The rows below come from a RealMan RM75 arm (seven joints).
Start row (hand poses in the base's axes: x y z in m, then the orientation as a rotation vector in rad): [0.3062 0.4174 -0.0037 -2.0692 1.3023 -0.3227]
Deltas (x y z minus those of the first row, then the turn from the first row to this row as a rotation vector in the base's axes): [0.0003 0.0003 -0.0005 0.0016 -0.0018 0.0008]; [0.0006 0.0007 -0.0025 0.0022 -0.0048 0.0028]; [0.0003 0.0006 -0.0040 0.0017 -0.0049 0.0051]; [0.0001 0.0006 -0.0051 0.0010 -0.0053 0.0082]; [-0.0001 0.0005 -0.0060 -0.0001 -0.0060 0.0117]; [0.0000 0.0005 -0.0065 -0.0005 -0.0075 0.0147]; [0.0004 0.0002 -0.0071 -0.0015 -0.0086 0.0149]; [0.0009 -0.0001 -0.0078 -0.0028 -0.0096 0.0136]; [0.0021 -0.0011 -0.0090 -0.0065 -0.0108 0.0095]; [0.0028 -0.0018 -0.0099 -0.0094 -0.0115 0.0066]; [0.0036 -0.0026 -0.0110 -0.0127 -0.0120 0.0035]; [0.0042 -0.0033 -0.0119 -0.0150 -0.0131 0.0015]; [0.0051 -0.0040 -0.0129 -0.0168 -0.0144 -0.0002]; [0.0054 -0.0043 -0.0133 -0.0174 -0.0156 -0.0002]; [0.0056 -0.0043 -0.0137 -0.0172 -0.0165 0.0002]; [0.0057 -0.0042 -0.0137 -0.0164 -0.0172 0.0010]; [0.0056 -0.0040 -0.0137 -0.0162 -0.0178 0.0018]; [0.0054 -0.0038 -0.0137 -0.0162 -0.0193 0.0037]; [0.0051 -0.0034 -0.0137 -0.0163 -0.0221 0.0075]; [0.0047 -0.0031 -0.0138 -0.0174 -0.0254 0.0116]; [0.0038 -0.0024 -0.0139 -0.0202 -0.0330 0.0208]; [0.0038 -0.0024 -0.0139 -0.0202 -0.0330 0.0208]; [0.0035 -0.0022 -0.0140 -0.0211 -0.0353 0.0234]
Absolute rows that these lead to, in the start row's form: [0.3065 0.4177 -0.0042 -2.0676 1.3002 -0.3230]; [0.3068 0.4181 -0.0062 -2.0670 1.2963 -0.3247]; [0.3065 0.4180 -0.0077 -2.0688 1.2938 -0.3241]; [0.3063 0.4180 -0.0088 -2.0710 1.2903 -0.3236]; [0.3061 0.4179 -0.0097 -2.0737 1.2862 -0.3236]; [0.3062 0.4179 -0.0102 -2.0751 1.2821 -0.3240]; [0.3066 0.4176 -0.0108 -2.0756 1.2813 -0.3257]; [0.3071 0.4173 -0.0115 -2.0755 1.2823 -0.3282]; [0.3083 0.4163 -0.0127 -2.0757 1.2863 -0.3339]; [0.3090 0.4156 -0.0136 -2.0761 1.2892 -0.3379]; [0.3098 0.4148 -0.0147 -2.0768 1.2925 -0.3422]; [0.3104 0.4141 -0.0156 -2.0771 1.2942 -0.3458]; [0.3113 0.4134 -0.0166 -2.0770 1.2954 -0.3491]; [0.3116 0.4131 -0.0170 -2.0770 1.2948 -0.3508]; [0.3118 0.4131 -0.0174 -2.0767 1.2938 -0.3513]; [0.3119 0.4132 -0.0174 -2.0762 1.2924 -0.3511]; [0.3118 0.4134 -0.0174 -2.0763 1.2912 -0.3512]; [0.3116 0.4136 -0.0174 -2.0768 1.2883 -0.3518]; [0.3113 0.4140 -0.0174 -2.0779 1.2825 -0.3530]; [0.3109 0.4143 -0.0175 -2.0798 1.2762 -0.3552]; [0.3100 0.4150 -0.0176 -2.0842 1.2620 -0.3607]; [0.3100 0.4150 -0.0176 -2.0842 1.2620 -0.3607]; [0.3097 0.4152 -0.0177 -2.0855 1.2579 -0.3624]
